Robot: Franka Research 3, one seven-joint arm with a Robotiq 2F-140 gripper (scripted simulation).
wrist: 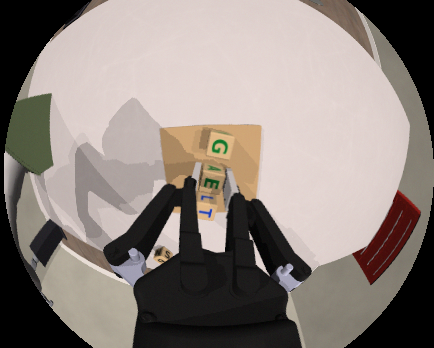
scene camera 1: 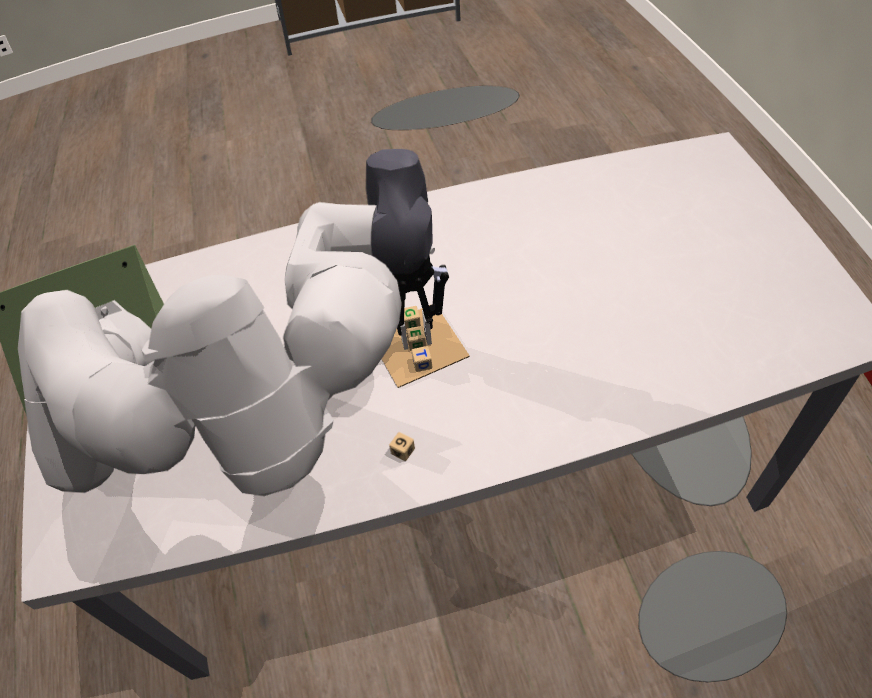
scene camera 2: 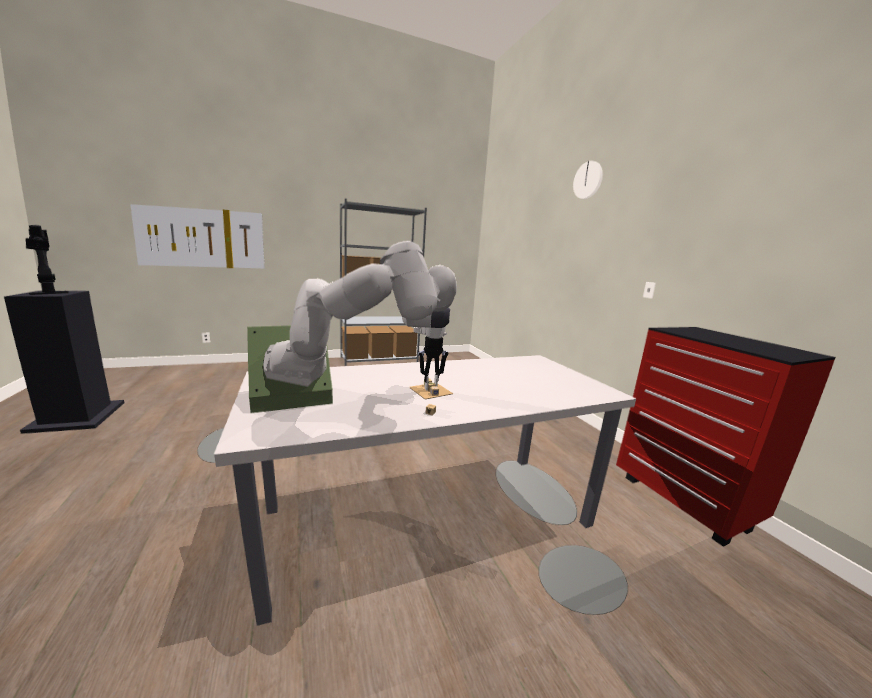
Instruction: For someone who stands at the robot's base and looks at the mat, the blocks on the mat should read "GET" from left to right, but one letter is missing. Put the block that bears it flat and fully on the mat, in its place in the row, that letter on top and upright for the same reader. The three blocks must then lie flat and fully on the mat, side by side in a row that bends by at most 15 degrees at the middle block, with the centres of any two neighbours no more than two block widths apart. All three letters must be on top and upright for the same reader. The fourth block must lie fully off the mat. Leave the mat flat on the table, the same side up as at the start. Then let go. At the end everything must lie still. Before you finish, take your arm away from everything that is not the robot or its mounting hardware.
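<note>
A tan mat (scene camera 1: 446,349) is part of the scene, and the wrist view has the mat (wrist: 182,147) too. The gripper (scene camera 1: 416,341) is visible as well; it can also be seen as the gripper (wrist: 211,174) and, from elsewhere, the gripper (scene camera 2: 430,389).
</note>
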